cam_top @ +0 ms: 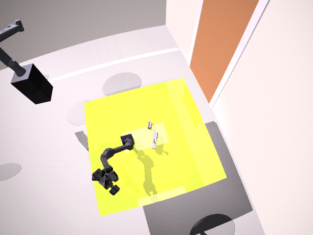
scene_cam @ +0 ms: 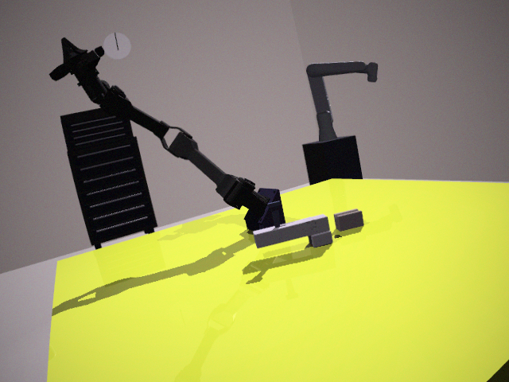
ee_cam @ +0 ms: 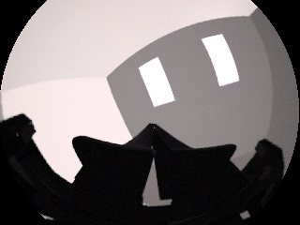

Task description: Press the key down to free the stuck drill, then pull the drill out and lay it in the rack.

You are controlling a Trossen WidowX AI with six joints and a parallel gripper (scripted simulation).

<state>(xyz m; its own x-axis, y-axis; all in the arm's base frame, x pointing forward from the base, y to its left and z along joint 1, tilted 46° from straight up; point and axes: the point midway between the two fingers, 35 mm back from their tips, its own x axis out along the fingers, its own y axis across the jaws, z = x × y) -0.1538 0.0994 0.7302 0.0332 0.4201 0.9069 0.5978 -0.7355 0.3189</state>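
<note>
The dark key lies 60 cm below my gripper tip, 40 cm to the left of it and 34 cm ahead of it. The rest, counted from my gripper tip: pale grey block 66 cm below, 44 cm to the left, 35 cm ahead; then dark rack 68 cm below, 62 cm to the left, 33 cm ahead.
</note>
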